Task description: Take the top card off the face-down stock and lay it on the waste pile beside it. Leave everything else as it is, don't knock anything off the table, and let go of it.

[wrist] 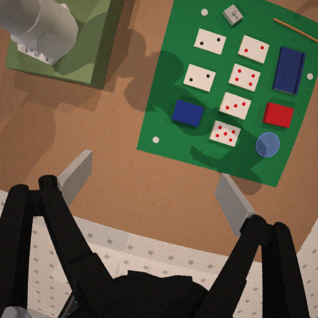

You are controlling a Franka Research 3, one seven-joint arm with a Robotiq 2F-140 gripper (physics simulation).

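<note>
A blue face-down stack (188, 113) lies near the lower left corner of the green mat (165, 122). Face-up white cards lie beside it: a card with two black dots (199, 77) above it and a card with five red dots (225, 133) to its right. Which of them is the waste pile I cannot tell. A red block or stack (278, 114) lies further right. My gripper (156, 172) is open and empty, its fingers wide apart, above the table and below the blue stack in the view.
More face-up cards (235, 105) (244, 77) (253, 49) (210, 41) form two columns. A dark blue tray (288, 70), a blue round object (268, 144), a grey die (233, 15) and a thin stick (295, 30) are on the mat. A green box (55, 75) with a grey object stands at upper left.
</note>
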